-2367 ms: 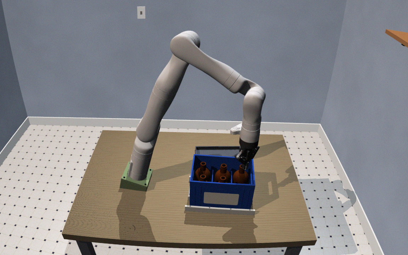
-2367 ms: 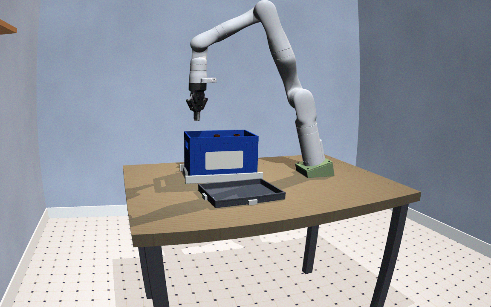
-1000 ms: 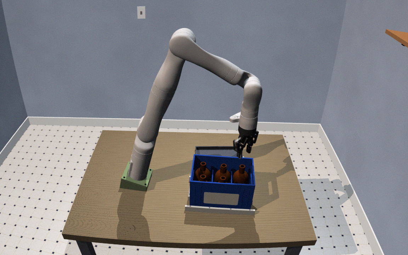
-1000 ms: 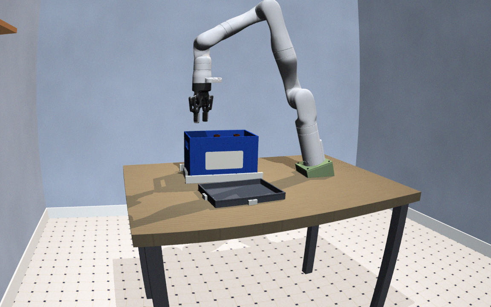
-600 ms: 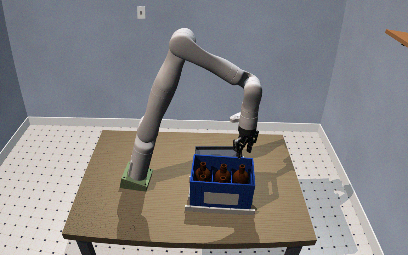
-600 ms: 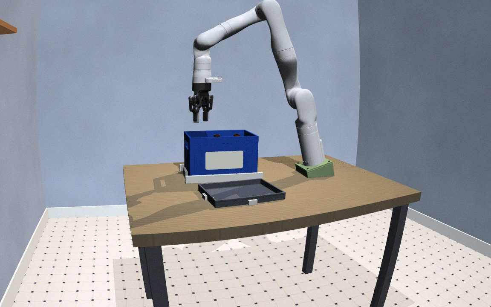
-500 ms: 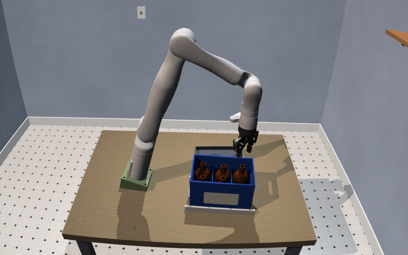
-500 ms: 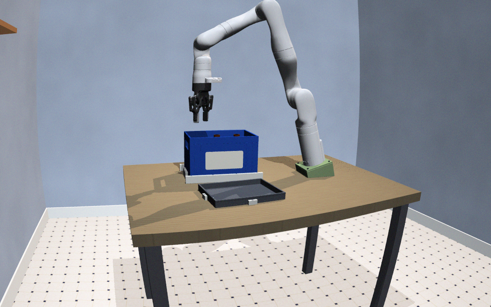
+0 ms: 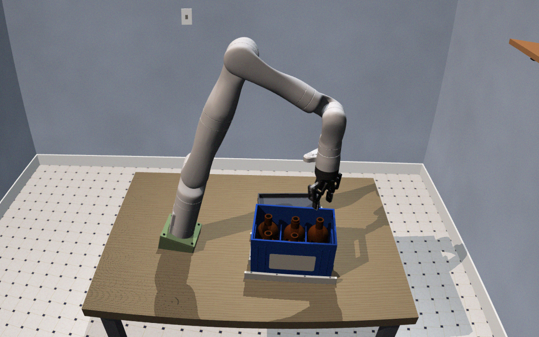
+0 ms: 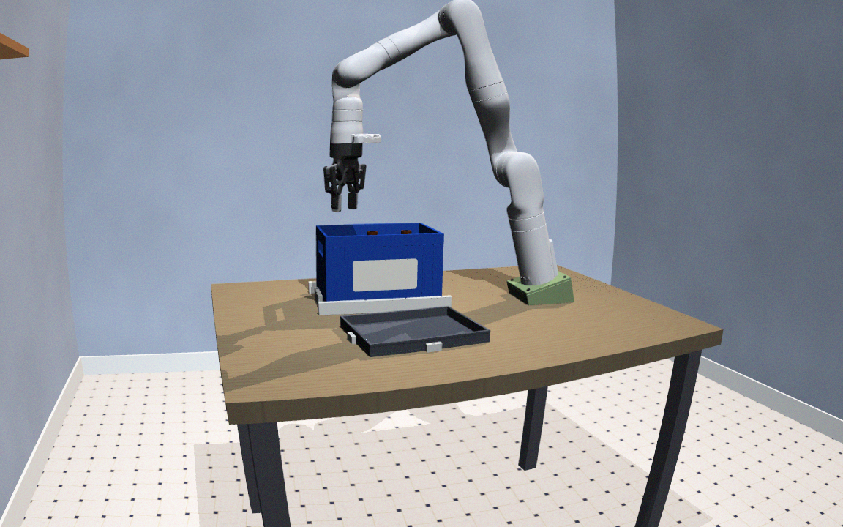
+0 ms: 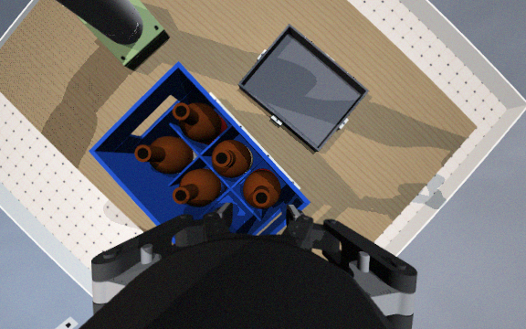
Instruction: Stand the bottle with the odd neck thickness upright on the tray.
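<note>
My hand is 90 mm past the blue crate, 30 mm to the left of it and 160 mm above it. Also, from my hand: dark grey tray (60 mm behind, 240 mm to the left, 230 mm below).
</note>
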